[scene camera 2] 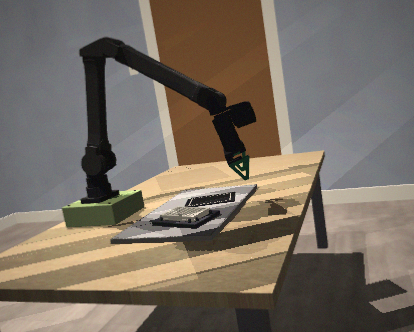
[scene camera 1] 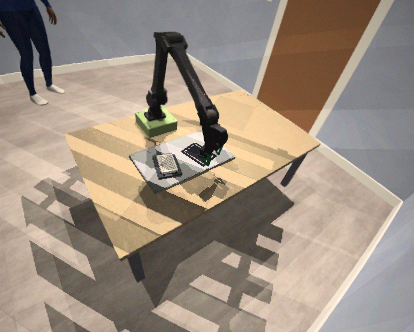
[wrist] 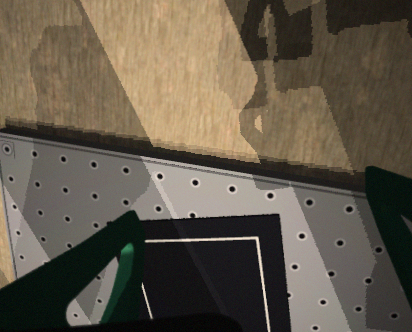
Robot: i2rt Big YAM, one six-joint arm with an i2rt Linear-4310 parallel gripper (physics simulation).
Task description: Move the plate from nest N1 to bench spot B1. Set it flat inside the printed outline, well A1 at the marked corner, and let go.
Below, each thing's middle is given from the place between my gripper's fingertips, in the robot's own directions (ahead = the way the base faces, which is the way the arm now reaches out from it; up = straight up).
Labels:
My gripper is now 14 cm past the black pad with white printed outline point(wrist: 234, 266), 8 cm above it and 2 cm to the right of it. Round my hand: rows of small holes point(scene camera 2: 143, 228): 17 cm behind, 8 cm below, 7 cm to the right.

